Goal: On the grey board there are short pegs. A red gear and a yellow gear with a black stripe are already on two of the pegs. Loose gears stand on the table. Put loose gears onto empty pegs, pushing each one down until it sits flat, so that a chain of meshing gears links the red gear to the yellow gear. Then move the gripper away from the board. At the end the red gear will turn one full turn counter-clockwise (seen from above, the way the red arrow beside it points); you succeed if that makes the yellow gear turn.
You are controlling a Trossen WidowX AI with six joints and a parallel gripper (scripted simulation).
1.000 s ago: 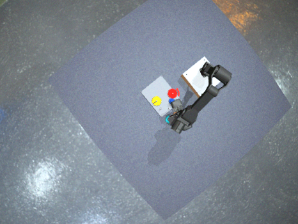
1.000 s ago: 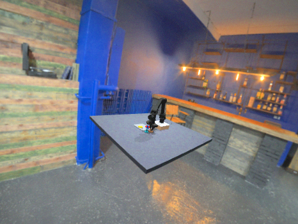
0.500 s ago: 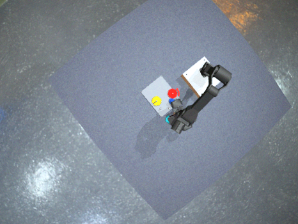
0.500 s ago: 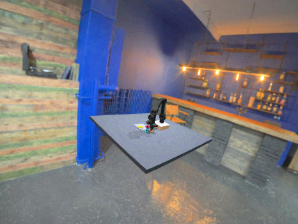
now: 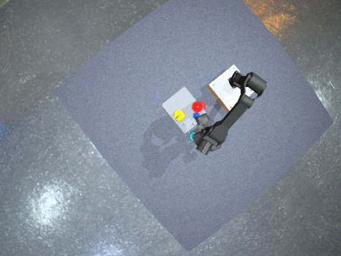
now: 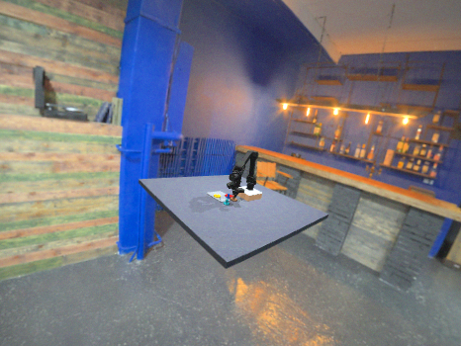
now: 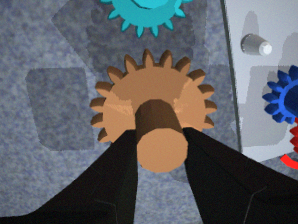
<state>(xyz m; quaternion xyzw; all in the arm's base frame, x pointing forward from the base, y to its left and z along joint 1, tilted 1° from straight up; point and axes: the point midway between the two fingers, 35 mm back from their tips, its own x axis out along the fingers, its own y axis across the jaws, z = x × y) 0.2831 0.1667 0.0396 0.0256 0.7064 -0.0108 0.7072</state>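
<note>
The blue gear is 10 mm behind my gripper tip, 100 mm to the right of it and 40 mm below it. Round my gripper tip: orange gear 10 mm below; cyan gear 60 mm ahead, 50 mm below; red gear 30 mm behind, 140 mm to the right, 50 mm below.
</note>
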